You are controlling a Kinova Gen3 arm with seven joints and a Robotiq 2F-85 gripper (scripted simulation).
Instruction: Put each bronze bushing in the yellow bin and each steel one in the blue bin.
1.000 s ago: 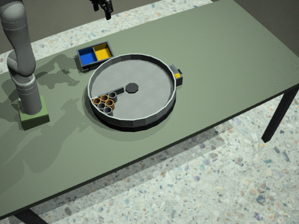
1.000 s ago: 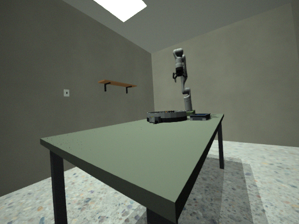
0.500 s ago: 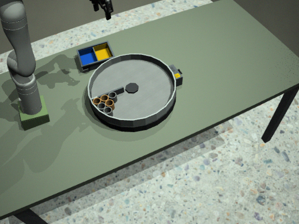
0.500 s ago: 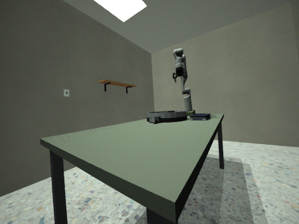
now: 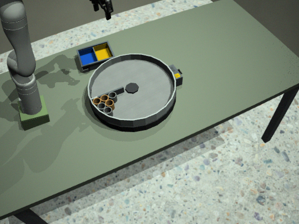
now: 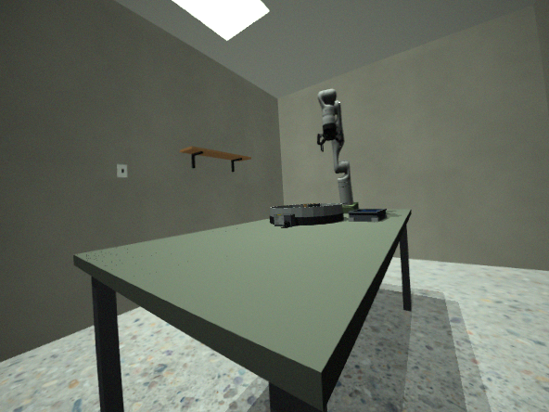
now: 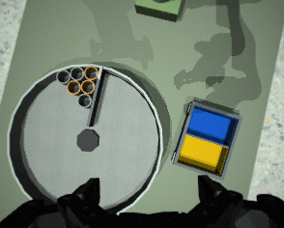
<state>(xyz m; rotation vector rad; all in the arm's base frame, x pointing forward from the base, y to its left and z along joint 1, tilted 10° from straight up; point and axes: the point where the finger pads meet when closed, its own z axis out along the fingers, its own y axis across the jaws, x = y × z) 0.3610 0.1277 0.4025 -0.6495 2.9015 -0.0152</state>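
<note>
Right now my hand is 35 cm above the turntable, 16 cm to the left of it and 7 cm short of it.
</note>
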